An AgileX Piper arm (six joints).
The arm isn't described. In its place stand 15 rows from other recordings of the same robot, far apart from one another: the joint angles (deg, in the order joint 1, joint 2, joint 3, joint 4, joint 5, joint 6), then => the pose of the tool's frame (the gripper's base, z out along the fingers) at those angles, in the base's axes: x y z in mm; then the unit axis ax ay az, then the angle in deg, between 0 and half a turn.
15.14, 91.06, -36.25, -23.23, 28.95, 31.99 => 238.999, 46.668, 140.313, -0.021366, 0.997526, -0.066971, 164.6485
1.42, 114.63, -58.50, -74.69, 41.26, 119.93 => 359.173, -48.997, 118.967, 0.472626, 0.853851, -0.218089, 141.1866
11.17, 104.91, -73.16, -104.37, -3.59, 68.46 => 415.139, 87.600, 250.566, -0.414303, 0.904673, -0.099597, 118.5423
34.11, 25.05, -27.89, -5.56, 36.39, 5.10 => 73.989, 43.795, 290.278, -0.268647, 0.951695, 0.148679, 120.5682
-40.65, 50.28, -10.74, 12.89, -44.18, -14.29 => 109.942, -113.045, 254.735, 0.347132, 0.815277, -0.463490, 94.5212
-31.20, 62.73, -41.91, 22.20, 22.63, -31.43 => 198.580, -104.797, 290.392, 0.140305, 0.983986, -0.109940, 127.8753
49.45, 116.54, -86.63, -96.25, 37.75, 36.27 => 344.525, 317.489, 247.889, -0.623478, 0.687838, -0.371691, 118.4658
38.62, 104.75, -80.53, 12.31, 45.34, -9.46 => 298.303, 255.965, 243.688, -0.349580, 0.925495, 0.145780, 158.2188
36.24, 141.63, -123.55, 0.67, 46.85, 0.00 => 435.229, 319.969, 153.921, -0.307092, 0.947579, 0.088256, 151.6473
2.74, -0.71, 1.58, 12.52, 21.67, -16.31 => 51.961, 9.780, 171.451, -0.093928, 0.995192, 0.027746, 107.0778
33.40, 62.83, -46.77, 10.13, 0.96, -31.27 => 204.155, 134.937, 346.398, -0.457490, 0.884891, 0.087577, 102.5561
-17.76, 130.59, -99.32, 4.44, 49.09, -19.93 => 449.920, -138.517, 133.181, 0.002684, 0.999939, -0.010668, 164.9587
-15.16, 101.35, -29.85, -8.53, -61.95, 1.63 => 296.024, -67.864, 163.506, 0.050795, 0.995886, -0.075035, 95.1301
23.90, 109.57, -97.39, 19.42, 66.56, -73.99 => 362.297, 190.911, 283.960, -0.720405, 0.687675, 0.090115, 157.4960
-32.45, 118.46, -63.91, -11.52, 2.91, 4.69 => 339.953, -217.251, 104.209, 0.221954, 0.967854, -0.118302, 144.8595
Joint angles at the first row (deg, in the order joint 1, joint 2, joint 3, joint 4, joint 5, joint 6):
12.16 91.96 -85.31 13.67 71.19 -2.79
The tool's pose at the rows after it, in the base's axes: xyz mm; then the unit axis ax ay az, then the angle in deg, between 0 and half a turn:
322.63, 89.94, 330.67, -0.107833, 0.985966, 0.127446, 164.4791
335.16, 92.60, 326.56, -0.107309, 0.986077, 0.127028, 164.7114
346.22, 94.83, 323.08, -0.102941, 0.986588, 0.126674, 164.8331
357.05, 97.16, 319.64, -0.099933, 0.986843, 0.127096, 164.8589
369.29, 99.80, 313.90, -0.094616, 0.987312, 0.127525, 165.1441
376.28, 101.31, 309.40, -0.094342, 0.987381, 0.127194, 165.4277
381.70, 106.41, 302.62, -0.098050, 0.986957, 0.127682, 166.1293
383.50, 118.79, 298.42, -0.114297, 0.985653, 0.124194, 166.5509
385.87, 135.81, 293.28, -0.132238, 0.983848, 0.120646, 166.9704
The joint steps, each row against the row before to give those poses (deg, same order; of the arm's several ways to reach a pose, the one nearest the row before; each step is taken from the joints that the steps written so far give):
0.00 1.71 -1.34 -0.26 0.00 0.00
0.00 2.70 -2.47 -0.03 0.01 0.04
0.00 2.37 -2.30 -0.10 0.00 0.52
0.00 2.33 -2.35 0.00 -0.01 0.35
0.00 2.74 -2.53 0.00 0.01 0.60
0.00 1.64 -1.35 0.00 -0.01 0.00
0.54 1.63 -0.89 0.08 -0.10 0.00
1.79 1.26 -0.99 -0.59 0.00 0.00
2.38 1.79 -1.61 -0.72 0.00 0.42

